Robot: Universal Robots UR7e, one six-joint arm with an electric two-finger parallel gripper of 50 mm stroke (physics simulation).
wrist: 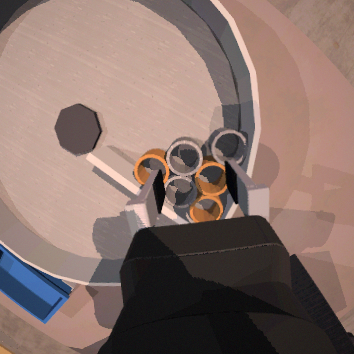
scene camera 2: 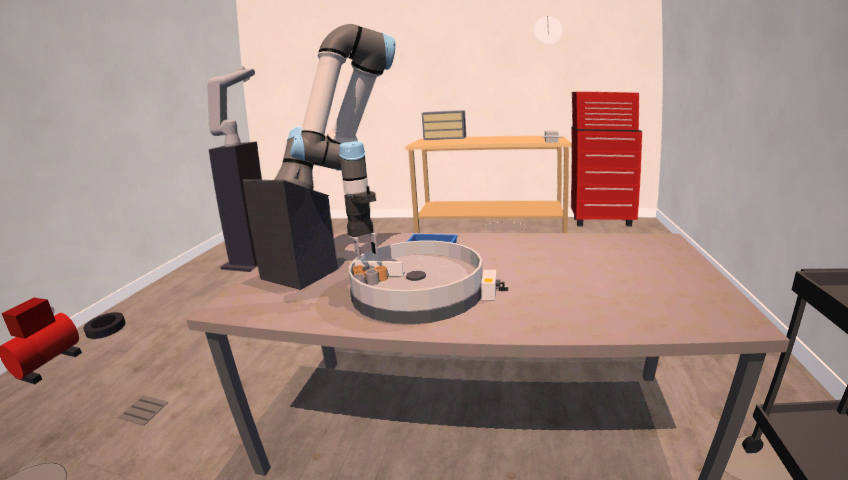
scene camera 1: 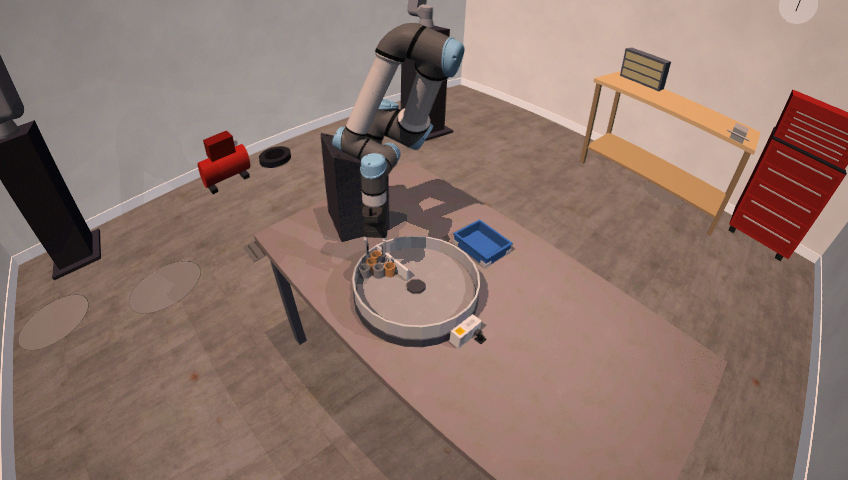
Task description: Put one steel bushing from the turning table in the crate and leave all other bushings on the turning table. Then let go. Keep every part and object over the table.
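Seen in the pictures: gripper, fingertip midpoint: (wrist: 193,177) (scene camera 2: 366,255) (scene camera 1: 375,253); arm's base, origin of the base link: (scene camera 2: 292,188).
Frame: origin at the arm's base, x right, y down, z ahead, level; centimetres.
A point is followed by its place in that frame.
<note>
Three grey steel bushings stand upright in a tight cluster with three orange ones inside the turning table (scene camera 1: 416,334) @(x 22.3, y 26.4, z 64.4 cm) (scene camera 2: 416,300) @(x 29.5, y 25.5, z 54.0 cm) (wrist: 254,100) @(x 25.1, y 22.5, z 34.4 cm). One steel bushing (scene camera 1: 379,271) @(x 17.0, y 24.0, z 37.2 cm) (scene camera 2: 371,276) @(x 17.9, y 24.4, z 36.0 cm) (wrist: 168,156) @(x 15.1, y 23.7, z 36.8 cm) is beside the left orange one; another steel bushing (scene camera 1: 364,271) @(x 21.2, y 23.9, z 34.3 cm) (wrist: 213,145) @(x 19.2, y 23.6, z 34.1 cm) is by the outer wall; a third steel bushing (wrist: 176,205) @(x 11.4, y 23.7, z 32.5 cm) is between the fingers' lines in the wrist view. My gripper (scene camera 1: 375,249) @(x 16.4, y 18.0, z 34.6 cm) (scene camera 2: 366,253) @(x 16.4, y 18.0, z 34.6 cm) (wrist: 193,177) @(x 16.4, y 18.0, z 34.6 cm) is open and empty, pointing down above the cluster. The blue crate (scene camera 1: 470,251) @(x -20.5, y 30.6, z 43.2 cm) (scene camera 2: 432,237) @(x -34.0, y 28.9, z 41.7 cm) (wrist: 30,287) @(x -32.7, y 32.2, z 41.0 cm) stands beside the turning table; no bushing shows in it.
A white guide bar (scene camera 1: 398,267) @(x 10.5, y 24.1, z 39.3 cm) (scene camera 2: 392,268) @(x 10.4, y 24.6, z 40.3 cm) (wrist: 112,172) @(x 10.2, y 22.5, z 40.3 cm) runs inward beside the bushings towards the dark hub (scene camera 1: 415,286) @(x 9.9, y 26.6, z 48.0 cm) (scene camera 2: 415,275) @(x 10.3, y 26.6, z 47.9 cm) (wrist: 78,129) @(x 9.7, y 26.6, z 47.4 cm). The high rim surrounds them. A white control box (scene camera 1: 465,331) @(x 9.4, y 26.9, z 72.5 cm) (scene camera 2: 488,284) @(x 12.6, y 27.4, z 71.5 cm) sits at the rim. The robot's dark pedestal (scene camera 2: 288,228) @(x 15.0, y 10.3, z 6.0 cm) stands behind.
</note>
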